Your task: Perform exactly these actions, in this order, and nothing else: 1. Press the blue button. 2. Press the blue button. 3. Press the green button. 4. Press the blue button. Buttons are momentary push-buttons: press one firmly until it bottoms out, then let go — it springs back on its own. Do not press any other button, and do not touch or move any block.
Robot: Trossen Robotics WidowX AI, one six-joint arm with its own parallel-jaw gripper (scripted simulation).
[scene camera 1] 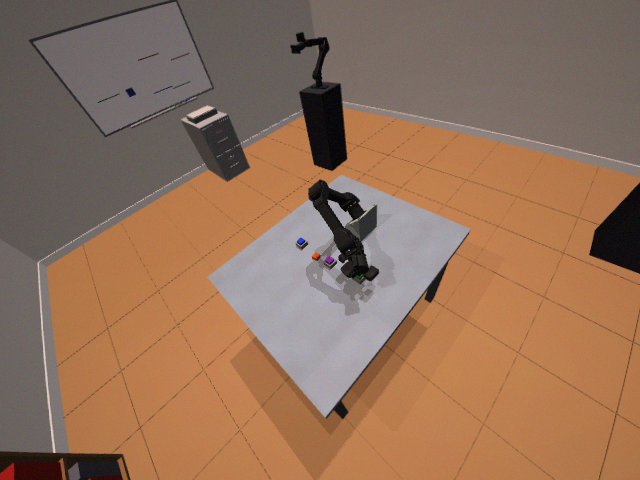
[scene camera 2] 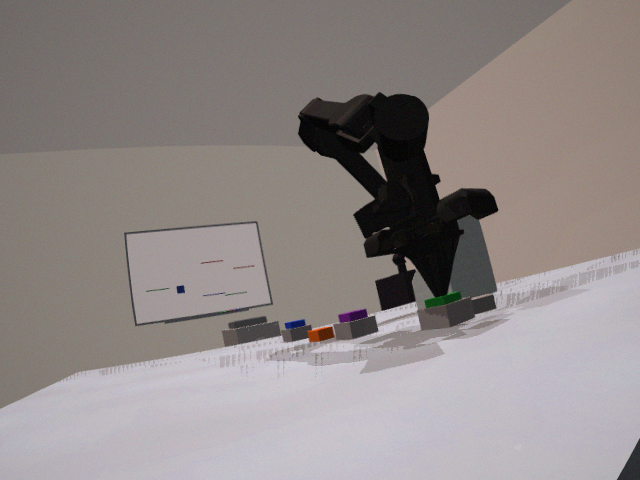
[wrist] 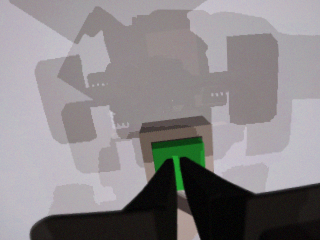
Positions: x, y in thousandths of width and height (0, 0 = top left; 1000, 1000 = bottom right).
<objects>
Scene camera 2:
my gripper: 690, 618
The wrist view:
my gripper: 552, 685
green button: 608, 623
</objects>
